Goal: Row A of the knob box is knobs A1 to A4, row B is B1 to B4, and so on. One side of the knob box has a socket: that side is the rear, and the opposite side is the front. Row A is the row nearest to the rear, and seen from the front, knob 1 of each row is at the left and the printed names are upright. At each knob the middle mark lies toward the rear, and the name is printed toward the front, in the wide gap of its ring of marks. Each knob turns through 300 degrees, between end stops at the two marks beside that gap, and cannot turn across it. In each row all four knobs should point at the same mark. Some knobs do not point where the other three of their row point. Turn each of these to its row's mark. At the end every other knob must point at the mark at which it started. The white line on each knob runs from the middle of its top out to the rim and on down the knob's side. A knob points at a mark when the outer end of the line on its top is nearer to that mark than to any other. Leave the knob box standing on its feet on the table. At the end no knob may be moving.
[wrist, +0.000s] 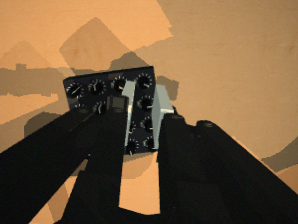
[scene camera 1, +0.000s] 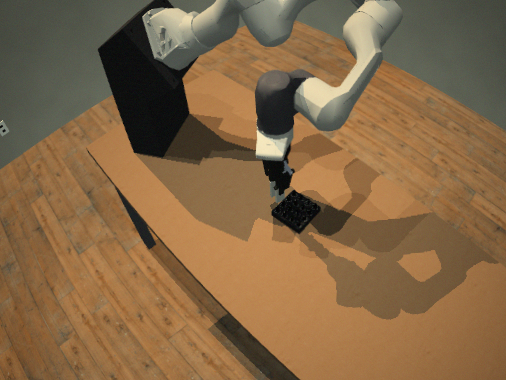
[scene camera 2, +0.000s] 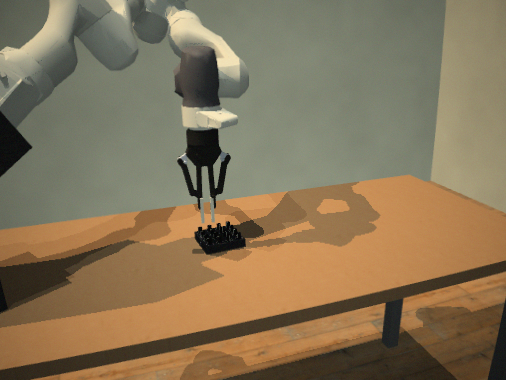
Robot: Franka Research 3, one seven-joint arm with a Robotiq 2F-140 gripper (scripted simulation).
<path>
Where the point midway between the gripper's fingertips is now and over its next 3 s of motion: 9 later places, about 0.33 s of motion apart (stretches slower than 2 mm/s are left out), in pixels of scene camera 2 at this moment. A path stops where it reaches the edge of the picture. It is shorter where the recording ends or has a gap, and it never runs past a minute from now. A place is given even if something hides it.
My gripper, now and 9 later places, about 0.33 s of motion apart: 208, 220; 207, 222; 207, 226; 207, 230; 208, 233; 208, 236; 208, 236; 208, 236; 209, 236; 208, 236
</path>
